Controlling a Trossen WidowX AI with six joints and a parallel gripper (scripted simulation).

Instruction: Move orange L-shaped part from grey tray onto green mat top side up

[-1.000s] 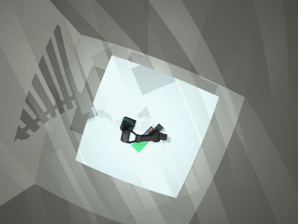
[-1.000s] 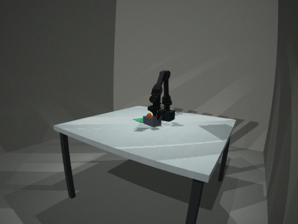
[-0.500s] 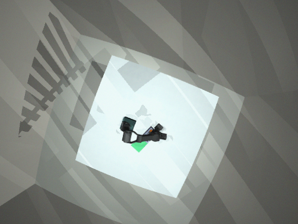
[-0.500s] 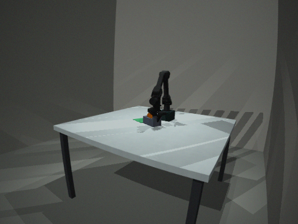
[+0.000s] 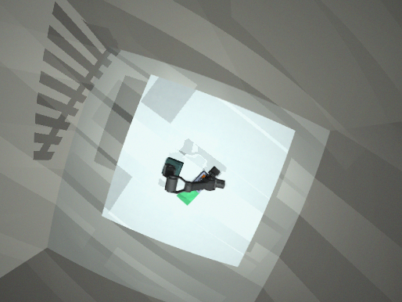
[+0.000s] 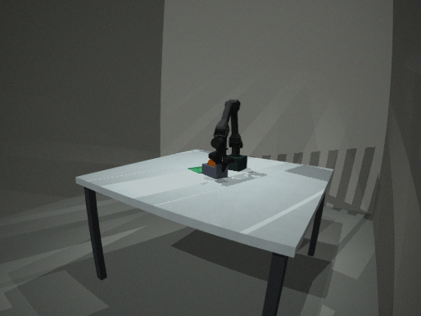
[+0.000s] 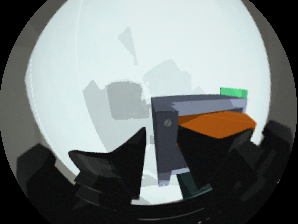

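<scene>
Right now the orange L-shaped part is 3 cm behind my gripper tip and 4 cm to the right of it. From my gripper tip the other things lie so: green mat: 11 cm behind, 20 cm to the right, 5 cm below.
</scene>
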